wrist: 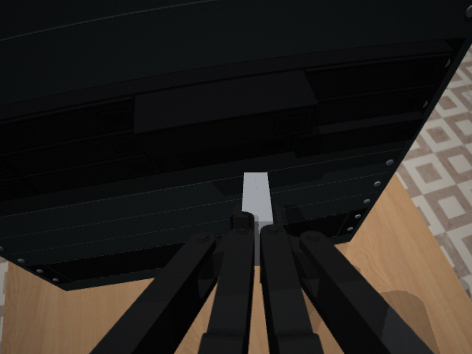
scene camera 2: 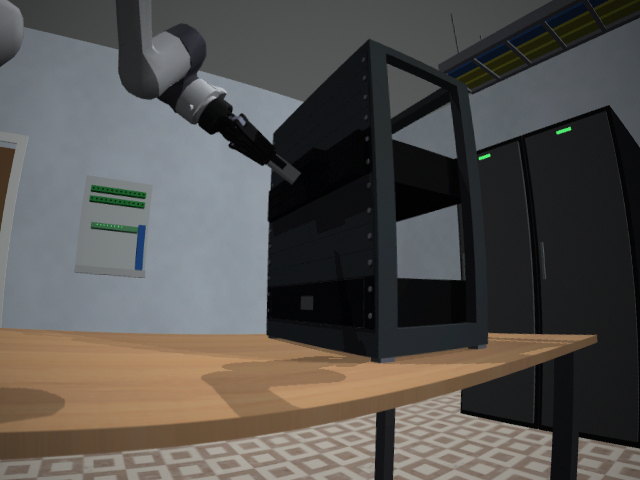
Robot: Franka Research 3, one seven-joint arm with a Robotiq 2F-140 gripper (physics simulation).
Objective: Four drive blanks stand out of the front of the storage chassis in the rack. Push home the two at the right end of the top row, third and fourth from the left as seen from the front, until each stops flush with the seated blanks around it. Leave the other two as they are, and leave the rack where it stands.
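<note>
The dark storage chassis sits in the rack. In the wrist view the third top-row blank stands out as a wide block. To its right, the fourth top-row blank lies back and looks level with the blank beneath it, though it is very dark. A lower blank at the right end shows a projecting upper edge. My gripper is shut and empty, its pale tips together, in front of the chassis and lower in the wrist view than the third blank. Contact cannot be told.
The rack stands on the wooden table. Dark cabinets stand behind at the right, below an overhead cable tray. A panel with green strips is on the wall at the left.
</note>
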